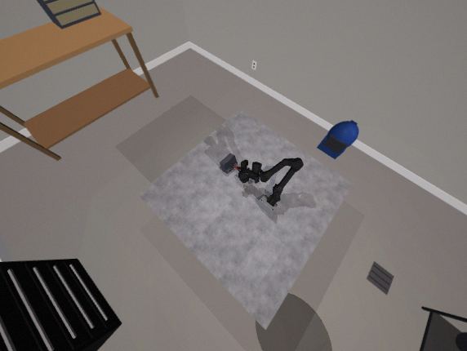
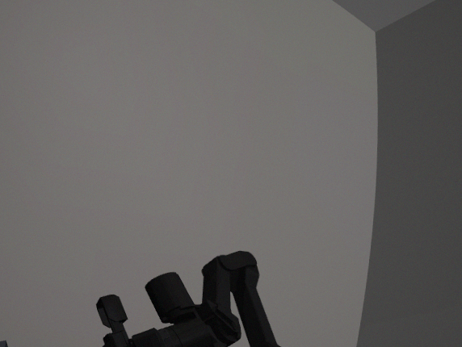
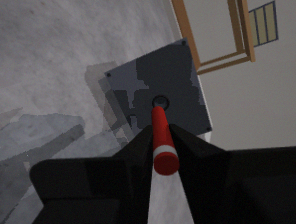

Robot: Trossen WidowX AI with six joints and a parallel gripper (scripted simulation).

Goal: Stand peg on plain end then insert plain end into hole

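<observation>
Now: the sloped panel 10 cm ahead of my gripper tip, 1 cm to the right of it and 5 cm below it. Also, from my gripper tip: red peg: 2 cm behind, 1 cm above.
</observation>
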